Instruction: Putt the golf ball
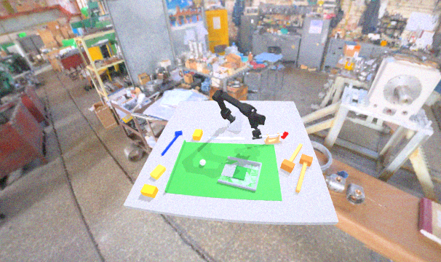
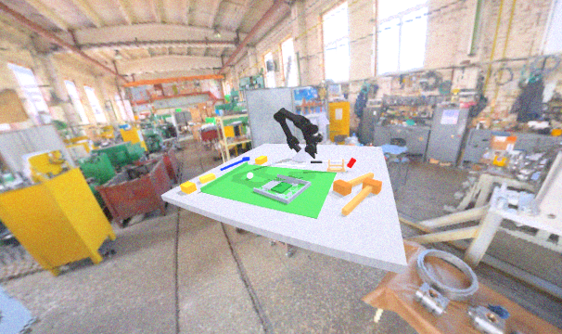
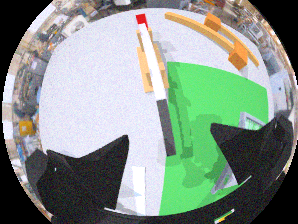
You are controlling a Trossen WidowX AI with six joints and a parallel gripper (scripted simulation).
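Now: the red putter 30 mm behind my gripper tip, 110 mm to the left of it and 40 mm below it. Also, from my gripper tip: orange stand (20 mm behind, 130 mm to the left, 70 mm below); white bar (70 mm behind, 250 mm to the right, 100 mm below); white golf ball (210 mm ahead, 400 mm to the right, 80 mm below).
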